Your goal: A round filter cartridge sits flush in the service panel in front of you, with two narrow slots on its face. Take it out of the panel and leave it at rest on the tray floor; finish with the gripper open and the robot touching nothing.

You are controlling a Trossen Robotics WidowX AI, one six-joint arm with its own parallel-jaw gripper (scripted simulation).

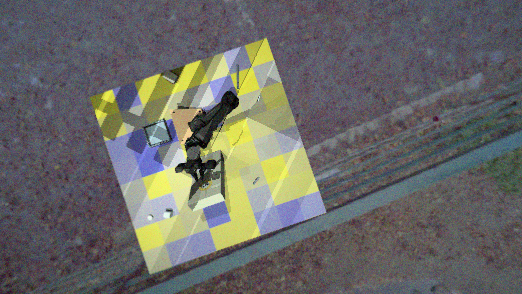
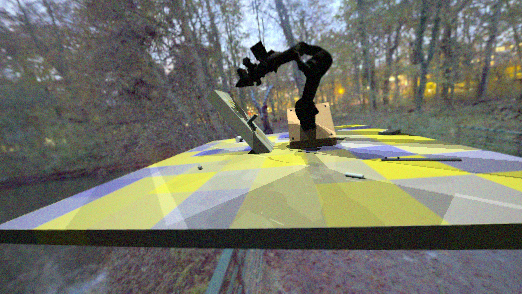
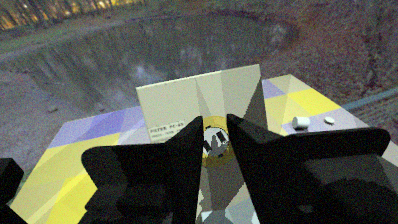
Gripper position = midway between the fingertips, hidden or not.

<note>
I see my gripper [image 3: 214,120] and a pale service panel [image 2: 236,117].
The pale service panel shows as well in image 1 [image 1: 199,197].
</note>
